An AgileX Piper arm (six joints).
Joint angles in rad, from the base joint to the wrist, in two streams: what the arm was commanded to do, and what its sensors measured. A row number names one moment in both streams.
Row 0, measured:
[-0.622, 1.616, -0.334, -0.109, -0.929, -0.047]
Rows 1 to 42, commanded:
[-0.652, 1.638, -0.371, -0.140, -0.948, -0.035]
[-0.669, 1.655, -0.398, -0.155, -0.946, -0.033]
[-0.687, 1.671, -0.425, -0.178, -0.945, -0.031]
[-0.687, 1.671, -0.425, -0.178, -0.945, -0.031]
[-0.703, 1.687, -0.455, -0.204, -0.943, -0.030]
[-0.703, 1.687, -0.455, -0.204, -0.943, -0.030]
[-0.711, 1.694, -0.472, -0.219, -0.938, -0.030]
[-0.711, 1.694, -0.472, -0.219, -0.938, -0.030]
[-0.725, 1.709, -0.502, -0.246, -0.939, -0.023]
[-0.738, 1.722, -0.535, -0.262, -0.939, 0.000]
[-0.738, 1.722, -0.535, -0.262, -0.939, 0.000]
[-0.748, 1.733, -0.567, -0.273, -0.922, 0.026]
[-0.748, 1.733, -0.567, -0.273, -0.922, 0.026]
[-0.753, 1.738, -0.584, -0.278, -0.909, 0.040]
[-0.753, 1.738, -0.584, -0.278, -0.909, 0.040]
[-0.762, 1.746, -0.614, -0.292, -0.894, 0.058]
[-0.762, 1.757, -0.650, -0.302, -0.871, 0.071]
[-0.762, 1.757, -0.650, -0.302, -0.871, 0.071]
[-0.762, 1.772, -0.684, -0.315, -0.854, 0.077]
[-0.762, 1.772, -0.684, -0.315, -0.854, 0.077]
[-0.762, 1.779, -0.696, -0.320, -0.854, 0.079]
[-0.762, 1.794, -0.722, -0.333, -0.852, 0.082]
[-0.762, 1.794, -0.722, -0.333, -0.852, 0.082]
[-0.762, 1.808, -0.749, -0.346, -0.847, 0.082]
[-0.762, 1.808, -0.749, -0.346, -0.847, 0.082]
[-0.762, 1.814, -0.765, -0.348, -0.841, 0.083]
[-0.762, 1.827, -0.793, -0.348, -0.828, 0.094]
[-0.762, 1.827, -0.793, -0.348, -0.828, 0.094]
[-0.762, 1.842, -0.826, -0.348, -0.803, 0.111]
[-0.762, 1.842, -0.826, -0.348, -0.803, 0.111]
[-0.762, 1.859, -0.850, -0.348, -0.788, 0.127]
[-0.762, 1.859, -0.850, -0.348, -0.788, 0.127]
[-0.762, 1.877, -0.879, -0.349, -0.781, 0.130]
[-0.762, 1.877, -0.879, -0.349, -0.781, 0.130]
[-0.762, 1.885, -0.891, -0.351, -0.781, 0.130]
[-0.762, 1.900, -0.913, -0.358, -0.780, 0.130]
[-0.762, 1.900, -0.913, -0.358, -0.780, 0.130]
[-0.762, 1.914, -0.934, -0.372, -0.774, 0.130]
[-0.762, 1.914, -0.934, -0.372, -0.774, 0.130]
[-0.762, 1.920, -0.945, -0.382, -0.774, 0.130]
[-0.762, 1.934, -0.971, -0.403, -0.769, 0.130]
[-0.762, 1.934, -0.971, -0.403, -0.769, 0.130]
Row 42, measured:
[-0.757, 1.921, -0.936, -0.368, -0.777, 0.127]
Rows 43 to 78, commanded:
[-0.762, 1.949, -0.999, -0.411, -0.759, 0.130]
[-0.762, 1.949, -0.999, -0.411, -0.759, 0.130]
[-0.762, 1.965, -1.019, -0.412, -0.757, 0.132]
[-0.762, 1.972, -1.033, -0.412, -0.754, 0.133]
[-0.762, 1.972, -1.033, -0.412, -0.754, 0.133]
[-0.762, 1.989, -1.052, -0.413, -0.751, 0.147]
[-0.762, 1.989, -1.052, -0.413, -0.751, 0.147]
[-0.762, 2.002, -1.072, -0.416, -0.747, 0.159]
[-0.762, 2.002, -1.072, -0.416, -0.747, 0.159]
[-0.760, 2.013, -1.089, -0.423, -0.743, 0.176]
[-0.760, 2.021, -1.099, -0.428, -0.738, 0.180]
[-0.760, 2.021, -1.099, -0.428, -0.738, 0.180]
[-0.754, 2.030, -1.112, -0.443, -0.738, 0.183]
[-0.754, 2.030, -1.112, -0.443, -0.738, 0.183]
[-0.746, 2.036, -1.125, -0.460, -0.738, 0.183]
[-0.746, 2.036, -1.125, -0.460, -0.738, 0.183]
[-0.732, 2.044, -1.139, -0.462, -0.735, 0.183]
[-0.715, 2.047, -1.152, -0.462, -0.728, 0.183]
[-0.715, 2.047, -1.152, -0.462, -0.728, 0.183]
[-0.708, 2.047, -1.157, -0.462, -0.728, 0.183]
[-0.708, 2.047, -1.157, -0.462, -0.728, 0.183]
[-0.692, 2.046, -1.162, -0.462, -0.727, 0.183]
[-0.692, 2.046, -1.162, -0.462, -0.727, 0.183]
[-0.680, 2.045, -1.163, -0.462, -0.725, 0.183]
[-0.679, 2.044, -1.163, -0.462, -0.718, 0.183]
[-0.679, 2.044, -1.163, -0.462, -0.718, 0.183]
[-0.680, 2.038, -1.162, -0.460, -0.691, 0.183]
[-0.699, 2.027, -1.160, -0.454, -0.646, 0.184]
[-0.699, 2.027, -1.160, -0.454, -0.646, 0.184]
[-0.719, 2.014, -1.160, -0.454, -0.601, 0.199]
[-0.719, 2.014, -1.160, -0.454, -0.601, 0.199]
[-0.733, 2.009, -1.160, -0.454, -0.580, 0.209]
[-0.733, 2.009, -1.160, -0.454, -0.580, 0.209]
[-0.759, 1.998, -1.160, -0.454, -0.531, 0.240]
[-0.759, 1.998, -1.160, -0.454, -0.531, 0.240]
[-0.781, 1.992, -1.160, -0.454, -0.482, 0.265]
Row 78, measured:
[-0.750, 2.014, -1.149, -0.440, -0.543, 0.229]
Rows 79 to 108, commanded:
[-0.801, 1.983, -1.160, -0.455, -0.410, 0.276]
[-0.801, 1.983, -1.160, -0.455, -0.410, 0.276]
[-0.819, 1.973, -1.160, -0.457, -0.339, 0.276]
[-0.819, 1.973, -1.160, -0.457, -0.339, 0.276]
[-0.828, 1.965, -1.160, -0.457, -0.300, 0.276]
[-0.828, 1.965, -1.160, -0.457, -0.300, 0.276]
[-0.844, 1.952, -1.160, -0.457, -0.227, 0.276]
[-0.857, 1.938, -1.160, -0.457, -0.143, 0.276]
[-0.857, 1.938, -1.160, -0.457, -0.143, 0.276]
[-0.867, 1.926, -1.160, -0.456, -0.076, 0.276]
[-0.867, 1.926, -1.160, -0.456, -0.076, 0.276]
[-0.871, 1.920, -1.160, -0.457, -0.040, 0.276]
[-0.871, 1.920, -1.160, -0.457, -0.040, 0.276]
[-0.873, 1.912, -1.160, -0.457, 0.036, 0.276]
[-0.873, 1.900, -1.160, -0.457, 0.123, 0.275]
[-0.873, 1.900, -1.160, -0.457, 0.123, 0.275]
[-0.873, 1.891, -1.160, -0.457, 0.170, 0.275]
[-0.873, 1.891, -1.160, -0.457, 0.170, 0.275]
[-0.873, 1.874, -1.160, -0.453, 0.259, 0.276]
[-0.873, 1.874, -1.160, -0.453, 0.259, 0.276]
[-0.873, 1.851, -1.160, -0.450, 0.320, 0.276]
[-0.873, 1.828, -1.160, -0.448, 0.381, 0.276]
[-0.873, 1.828, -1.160, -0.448, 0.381, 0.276]
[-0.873, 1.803, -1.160, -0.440, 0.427, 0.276]
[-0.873, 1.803, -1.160, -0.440, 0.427, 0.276]
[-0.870, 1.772, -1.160, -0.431, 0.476, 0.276]
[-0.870, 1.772, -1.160, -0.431, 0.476, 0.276]
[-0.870, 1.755, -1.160, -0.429, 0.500, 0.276]
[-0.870, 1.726, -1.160, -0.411, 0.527, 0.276]
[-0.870, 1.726, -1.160, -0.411, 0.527, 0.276]
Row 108, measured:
[-0.865, 1.773, -1.153, -0.430, 0.476, 0.273]
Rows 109 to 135, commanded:
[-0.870, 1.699, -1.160, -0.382, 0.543, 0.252]
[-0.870, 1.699, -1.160, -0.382, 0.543, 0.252]
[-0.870, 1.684, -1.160, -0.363, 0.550, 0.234]
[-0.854, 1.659, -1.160, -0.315, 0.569, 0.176]
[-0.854, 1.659, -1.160, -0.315, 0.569, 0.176]
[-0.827, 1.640, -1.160, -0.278, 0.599, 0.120]
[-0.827, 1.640, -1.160, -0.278, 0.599, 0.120]
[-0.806, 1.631, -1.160, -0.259, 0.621, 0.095]
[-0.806, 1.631, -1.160, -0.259, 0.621, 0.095]
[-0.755, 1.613, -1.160, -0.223, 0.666, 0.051]
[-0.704, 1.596, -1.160, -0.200, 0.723, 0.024]
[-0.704, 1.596, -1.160, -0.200, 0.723, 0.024]
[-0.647, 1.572, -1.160, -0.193, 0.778, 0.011]
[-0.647, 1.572, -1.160, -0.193, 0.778, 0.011]
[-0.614, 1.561, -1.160, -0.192, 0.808, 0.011]
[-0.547, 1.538, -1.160, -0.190, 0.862, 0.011]
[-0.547, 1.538, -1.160, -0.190, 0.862, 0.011]
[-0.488, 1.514, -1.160, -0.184, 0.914, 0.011]
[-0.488, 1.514, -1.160, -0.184, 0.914, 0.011]
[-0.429, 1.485, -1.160, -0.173, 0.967, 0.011]
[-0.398, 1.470, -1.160, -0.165, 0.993, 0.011]
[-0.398, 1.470, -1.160, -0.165, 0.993, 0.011]
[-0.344, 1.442, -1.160, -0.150, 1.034, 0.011]
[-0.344, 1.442, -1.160, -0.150, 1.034, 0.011]
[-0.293, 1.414, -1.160, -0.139, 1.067, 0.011]
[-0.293, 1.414, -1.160, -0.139, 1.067, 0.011]
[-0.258, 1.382, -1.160, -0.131, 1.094, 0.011]
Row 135, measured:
[-0.299, 1.422, -1.155, -0.140, 1.045, 0.019]
